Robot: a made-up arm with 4 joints. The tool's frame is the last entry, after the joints.
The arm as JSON. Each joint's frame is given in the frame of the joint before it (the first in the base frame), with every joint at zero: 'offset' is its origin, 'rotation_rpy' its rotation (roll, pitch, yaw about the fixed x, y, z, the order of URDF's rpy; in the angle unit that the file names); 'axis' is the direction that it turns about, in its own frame. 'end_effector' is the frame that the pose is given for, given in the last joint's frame.
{
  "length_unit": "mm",
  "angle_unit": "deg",
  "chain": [
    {
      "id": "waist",
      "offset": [
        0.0,
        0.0,
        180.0
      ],
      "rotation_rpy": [
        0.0,
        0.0,
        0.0
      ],
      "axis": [
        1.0,
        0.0,
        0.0
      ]
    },
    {
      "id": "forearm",
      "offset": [
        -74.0,
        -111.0,
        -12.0
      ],
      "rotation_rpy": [
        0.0,
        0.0,
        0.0
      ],
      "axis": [
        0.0,
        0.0,
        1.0
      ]
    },
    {
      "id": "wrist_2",
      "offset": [
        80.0,
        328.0,
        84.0
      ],
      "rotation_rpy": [
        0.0,
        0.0,
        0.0
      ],
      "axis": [
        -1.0,
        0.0,
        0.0
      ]
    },
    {
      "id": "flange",
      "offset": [
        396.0,
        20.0,
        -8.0
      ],
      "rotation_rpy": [
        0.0,
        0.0,
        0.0
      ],
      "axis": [
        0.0,
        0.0,
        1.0
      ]
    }
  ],
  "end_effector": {
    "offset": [
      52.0,
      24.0,
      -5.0
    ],
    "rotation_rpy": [
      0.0,
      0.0,
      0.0
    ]
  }
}
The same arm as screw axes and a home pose.
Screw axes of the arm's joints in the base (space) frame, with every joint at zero. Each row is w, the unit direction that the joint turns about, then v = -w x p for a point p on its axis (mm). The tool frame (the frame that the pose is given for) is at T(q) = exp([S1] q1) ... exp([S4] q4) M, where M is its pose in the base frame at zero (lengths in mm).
S1: w 1 0 0 v 0.0 180.0 0.0
S2: w 0 0 1 v -111.0 74.0 0.0
S3: w -1 0 0 v 0.0 -252.0 217.0
S4: w 0 0 1 v 237.0 -402.0 0.0
M: xyz 454.0 261.0 239.0 (mm) rpy 0.0000 0.0000 0.0000 (rad, as in URDF)

